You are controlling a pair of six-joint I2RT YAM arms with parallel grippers.
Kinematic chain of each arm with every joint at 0, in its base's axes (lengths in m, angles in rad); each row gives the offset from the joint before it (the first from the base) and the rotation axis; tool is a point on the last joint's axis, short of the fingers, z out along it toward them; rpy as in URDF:
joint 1: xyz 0 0 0.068 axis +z
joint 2: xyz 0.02 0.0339 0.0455 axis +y
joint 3: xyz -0.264 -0.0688 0 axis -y
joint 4: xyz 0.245 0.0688 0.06 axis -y
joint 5: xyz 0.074 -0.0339 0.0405 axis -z
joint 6: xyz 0.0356 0 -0.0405 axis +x
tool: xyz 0 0 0 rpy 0 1.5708 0
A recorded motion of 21 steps. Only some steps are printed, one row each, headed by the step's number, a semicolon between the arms.
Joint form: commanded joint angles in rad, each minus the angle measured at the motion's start. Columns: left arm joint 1, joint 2, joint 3, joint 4, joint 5, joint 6; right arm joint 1, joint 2, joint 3, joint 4, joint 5, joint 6.
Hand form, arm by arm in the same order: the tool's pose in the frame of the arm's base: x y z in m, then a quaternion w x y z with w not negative. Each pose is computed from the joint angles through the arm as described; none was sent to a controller.
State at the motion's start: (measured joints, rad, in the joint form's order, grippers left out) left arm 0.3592 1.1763 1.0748 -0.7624 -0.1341 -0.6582; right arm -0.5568 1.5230 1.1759 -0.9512 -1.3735 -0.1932
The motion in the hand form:
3: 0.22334 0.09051 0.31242 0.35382 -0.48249 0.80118 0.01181; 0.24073 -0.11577 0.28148 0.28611 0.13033 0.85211 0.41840
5: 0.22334 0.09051 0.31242 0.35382 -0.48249 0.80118 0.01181; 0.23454 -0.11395 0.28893 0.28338 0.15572 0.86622 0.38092
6: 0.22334 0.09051 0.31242 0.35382 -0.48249 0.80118 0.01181; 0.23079 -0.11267 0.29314 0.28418 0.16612 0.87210 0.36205
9: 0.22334 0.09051 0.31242 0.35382 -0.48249 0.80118 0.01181; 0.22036 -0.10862 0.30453 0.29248 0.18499 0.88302 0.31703
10: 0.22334 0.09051 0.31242 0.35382 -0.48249 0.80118 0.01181; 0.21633 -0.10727 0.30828 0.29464 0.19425 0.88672 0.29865
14: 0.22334 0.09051 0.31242 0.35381 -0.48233 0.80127 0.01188; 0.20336 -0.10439 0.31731 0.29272 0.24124 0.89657 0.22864
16: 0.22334 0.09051 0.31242 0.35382 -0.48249 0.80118 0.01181; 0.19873 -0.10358 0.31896 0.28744 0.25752 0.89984 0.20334
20: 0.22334 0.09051 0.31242 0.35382 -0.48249 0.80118 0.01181; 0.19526 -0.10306 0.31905 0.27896 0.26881 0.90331 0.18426
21: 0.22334 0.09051 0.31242 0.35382 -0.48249 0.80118 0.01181; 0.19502 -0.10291 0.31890 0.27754 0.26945 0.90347 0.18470
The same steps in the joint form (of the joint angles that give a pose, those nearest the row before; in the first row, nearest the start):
3: 0.0054 0.0061 0.0157 -0.0038 -0.0049 -0.0095; -0.0061 -0.0900 -0.0072 -0.0302 0.3414 0.1194
5: 0.0054 0.0061 0.0157 -0.0038 -0.0049 -0.0095; -0.0061 -0.1312 -0.0073 -0.0305 0.4315 0.1740
6: 0.0054 0.0061 0.0157 -0.0038 -0.0049 -0.0095; -0.0061 -0.1541 -0.0073 -0.0332 0.4742 0.1949
9: 0.0054 0.0061 0.0157 -0.0038 -0.0049 -0.0095; -0.0057 -0.2152 -0.0073 -0.0408 0.5695 0.2331
10: 0.0054 0.0061 0.0157 -0.0038 -0.0049 -0.0095; -0.0057 -0.2369 -0.0073 -0.0450 0.6096 0.2484
14: 0.0054 0.0061 0.0157 -0.0038 -0.0049 -0.0091; -0.0057 -0.2987 -0.0073 -0.0656 0.7717 0.3140
16: 0.0054 0.0061 0.0157 -0.0038 -0.0049 -0.0095; -0.0057 -0.3155 -0.0072 -0.0816 0.8312 0.3296
20: 0.0054 0.0061 0.0157 -0.0038 -0.0049 -0.0095; -0.0057 -0.3242 -0.0072 -0.1011 0.8770 0.3353
21: 0.0054 0.0061 0.0157 -0.0038 -0.0049 -0.0095; -0.0057 -0.3242 -0.0072 -0.1041 0.8770 0.3357

